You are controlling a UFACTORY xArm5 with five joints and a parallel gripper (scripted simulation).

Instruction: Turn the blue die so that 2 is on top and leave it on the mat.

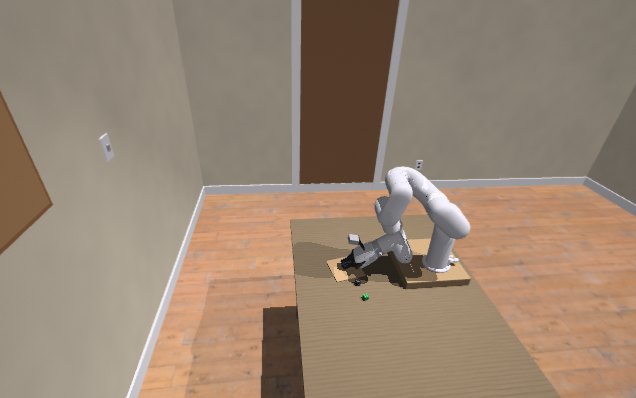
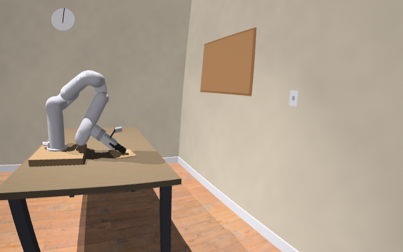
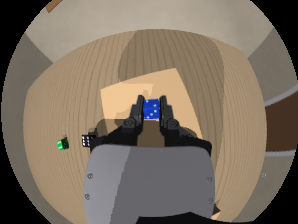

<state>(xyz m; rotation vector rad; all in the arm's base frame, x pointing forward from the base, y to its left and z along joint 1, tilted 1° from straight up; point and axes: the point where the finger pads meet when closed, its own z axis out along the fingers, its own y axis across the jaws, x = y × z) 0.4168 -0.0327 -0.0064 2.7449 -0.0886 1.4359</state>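
Right now the blue die is 10 mm ahead of my hand and 10 mm below it. Round my hand: green die 50 mm behind, 190 mm to the left, 20 mm below; black die 40 mm behind, 100 mm to the left, 20 mm below; tan mat 30 mm below.
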